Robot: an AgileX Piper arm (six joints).
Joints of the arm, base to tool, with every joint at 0 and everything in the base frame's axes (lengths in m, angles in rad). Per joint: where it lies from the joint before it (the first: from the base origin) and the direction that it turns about. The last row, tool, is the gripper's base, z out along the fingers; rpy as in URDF.
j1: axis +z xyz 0 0 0.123
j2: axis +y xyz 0 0 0
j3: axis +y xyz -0.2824 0 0.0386
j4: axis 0.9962 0 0.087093 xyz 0.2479 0 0.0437
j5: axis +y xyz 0 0 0
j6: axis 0.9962 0 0.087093 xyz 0.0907 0 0.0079
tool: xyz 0 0 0 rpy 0 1.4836 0
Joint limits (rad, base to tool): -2.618..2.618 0..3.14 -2.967..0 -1.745..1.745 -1.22..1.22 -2.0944..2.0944
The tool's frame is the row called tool.
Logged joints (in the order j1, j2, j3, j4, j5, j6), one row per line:
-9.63, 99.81, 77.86, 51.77, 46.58, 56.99
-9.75, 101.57, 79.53, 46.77, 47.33, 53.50
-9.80, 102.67, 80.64, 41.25, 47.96, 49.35
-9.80, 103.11, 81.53, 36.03, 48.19, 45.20
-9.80, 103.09, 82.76, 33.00, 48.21, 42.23
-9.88, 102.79, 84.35, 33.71, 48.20, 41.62
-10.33, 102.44, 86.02, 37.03, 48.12, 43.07
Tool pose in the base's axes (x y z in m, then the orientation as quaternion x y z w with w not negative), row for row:
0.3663, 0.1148, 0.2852, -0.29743, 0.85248, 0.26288, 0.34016
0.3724, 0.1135, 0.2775, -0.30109, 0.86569, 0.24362, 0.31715
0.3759, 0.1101, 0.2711, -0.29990, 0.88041, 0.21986, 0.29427
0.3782, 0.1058, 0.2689, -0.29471, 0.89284, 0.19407, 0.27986
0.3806, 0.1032, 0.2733, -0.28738, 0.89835, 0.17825, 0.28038
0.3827, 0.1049, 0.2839, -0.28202, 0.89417, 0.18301, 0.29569
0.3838, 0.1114, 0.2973, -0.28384, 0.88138, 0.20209, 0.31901
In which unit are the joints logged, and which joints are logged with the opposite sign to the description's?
The joints are logged in degrees. Opposite sign: j1, j3, j6.
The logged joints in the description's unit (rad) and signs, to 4 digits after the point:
0.1681, 1.7420, -1.3589, 0.9036, 0.8130, -0.9947
0.1702, 1.7727, -1.3881, 0.8163, 0.8261, -0.9338
0.1710, 1.7919, -1.4074, 0.7199, 0.8371, -0.8613
0.1710, 1.7996, -1.4230, 0.6288, 0.8411, -0.7889
0.1710, 1.7993, -1.4444, 0.5760, 0.8414, -0.7371
0.1724, 1.7940, -1.4722, 0.5884, 0.8412, -0.7264
0.1803, 1.7879, -1.5013, 0.6463, 0.8399, -0.7517

